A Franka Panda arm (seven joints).
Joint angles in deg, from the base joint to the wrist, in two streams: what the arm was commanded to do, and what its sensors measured. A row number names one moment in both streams.
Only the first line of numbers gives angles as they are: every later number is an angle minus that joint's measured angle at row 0.
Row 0, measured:
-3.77, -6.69, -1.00, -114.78, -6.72, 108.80, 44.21
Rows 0 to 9, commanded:
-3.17, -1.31, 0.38, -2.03, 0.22, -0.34, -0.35
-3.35, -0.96, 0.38, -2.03, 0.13, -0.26, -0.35
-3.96, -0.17, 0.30, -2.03, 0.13, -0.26, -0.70
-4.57, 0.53, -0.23, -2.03, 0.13, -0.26, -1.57
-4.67, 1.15, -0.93, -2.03, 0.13, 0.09, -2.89
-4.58, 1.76, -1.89, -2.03, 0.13, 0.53, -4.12
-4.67, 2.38, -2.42, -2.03, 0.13, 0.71, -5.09
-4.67, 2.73, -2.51, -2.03, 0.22, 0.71, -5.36
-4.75, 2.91, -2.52, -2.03, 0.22, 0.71, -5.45
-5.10, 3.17, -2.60, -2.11, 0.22, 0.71, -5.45
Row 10, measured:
-4.43, 2.54, -2.68, -2.00, -0.01, 0.24, -4.39
